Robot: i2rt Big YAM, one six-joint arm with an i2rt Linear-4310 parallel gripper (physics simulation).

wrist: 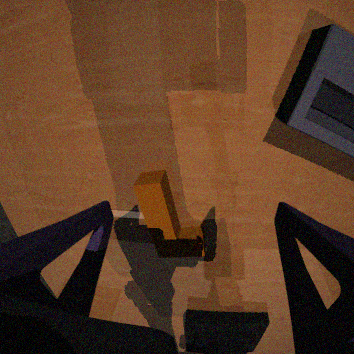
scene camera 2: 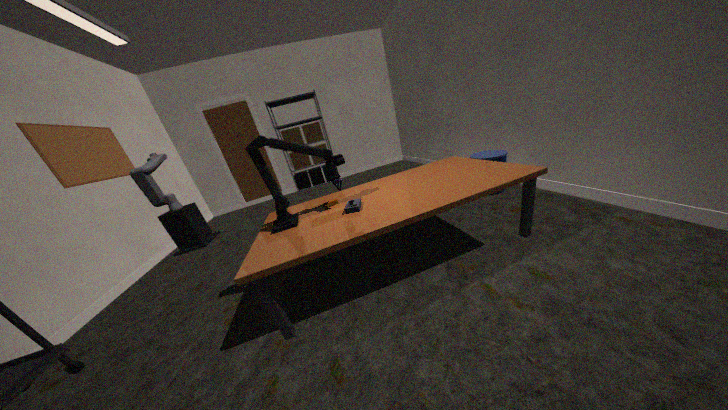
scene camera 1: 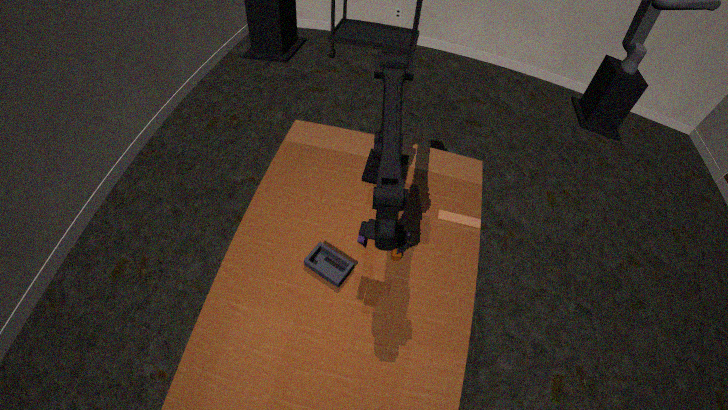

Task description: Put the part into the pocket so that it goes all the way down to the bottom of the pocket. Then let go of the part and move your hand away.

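Frame: origin at the arm's base, x ahead, y left, z up, level; millimetres.
Seen in the pictures: gripper, fingertip midpoint: (wrist: 191, 210) (scene camera 2: 339, 188); arm's base at its link origin: (wrist: 223, 339) (scene camera 2: 285, 221).
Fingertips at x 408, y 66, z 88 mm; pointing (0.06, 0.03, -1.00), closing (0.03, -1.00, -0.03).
Pixels of each thing's top centre, then the offset from my fingertips to it. Level surfaces: height alone.
- orange L-shaped block at its top centre: (wrist: 171, 224) (scene camera 2: 330, 202) dx -87, dy +29, dz -87 mm
- blue-grey rectangular block at its top centre: (scene camera 1: 328, 262) (scene camera 2: 352, 203) dx +50, dy -154, dz -81 mm
- wooden table at its surface level: dz -117 mm
The part, an orange L-shaped block (scene camera 1: 396, 254) (scene camera 2: 332, 203) (wrist: 156, 205), lies on the table, partly in shadow. The pocket is in a blue-grey rectangular block (scene camera 1: 320, 272) (scene camera 2: 351, 209) (wrist: 332, 55) with a raised rim and a darker recess. It lies apart from the part, to its left in scene camera 1 and at the upper right in the wrist view. My gripper (scene camera 1: 385, 244) (scene camera 2: 337, 184) (wrist: 191, 210) is open and empty, above the table. In the wrist view the part shows between the fingertips, left of their middle, below them and not held.
The arm's base (scene camera 1: 371, 168) (scene camera 2: 285, 222) stands at one end of the wooden table (scene camera 1: 264, 325) (scene camera 2: 433, 183). A grey arm on a black pedestal (scene camera 1: 612, 96) (scene camera 2: 186, 226) stands off the table. The arm's shadows fall across the table around the part.
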